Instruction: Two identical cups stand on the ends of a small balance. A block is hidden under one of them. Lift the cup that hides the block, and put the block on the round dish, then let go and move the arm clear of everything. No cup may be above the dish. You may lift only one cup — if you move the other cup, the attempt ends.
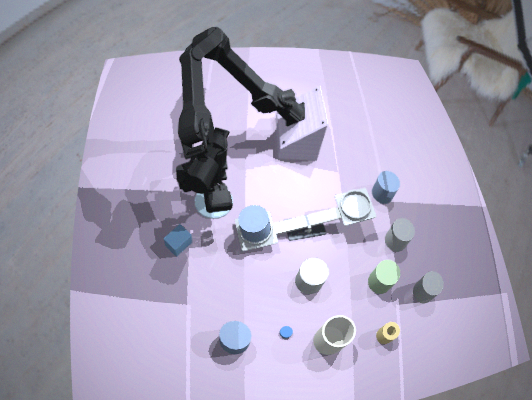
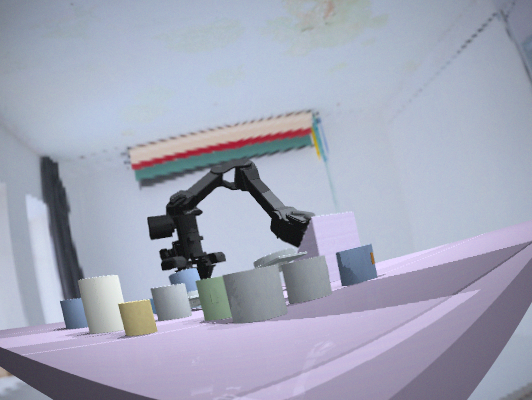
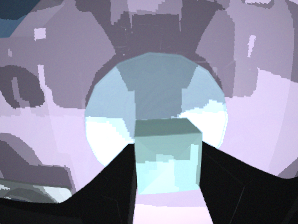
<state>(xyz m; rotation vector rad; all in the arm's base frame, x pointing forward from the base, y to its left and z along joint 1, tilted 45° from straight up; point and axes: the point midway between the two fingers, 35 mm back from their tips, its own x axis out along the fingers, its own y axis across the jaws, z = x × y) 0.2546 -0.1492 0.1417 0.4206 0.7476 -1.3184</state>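
Right now the greenish block is 1 cm above my gripper tip. Also, from my gripper tip: small blue disc: 35 cm ahead, 20 cm to the left, 3 cm below; then round pale blue dish: 3 cm below; then balance: 6 cm ahead, 24 cm to the left, 1 cm above.
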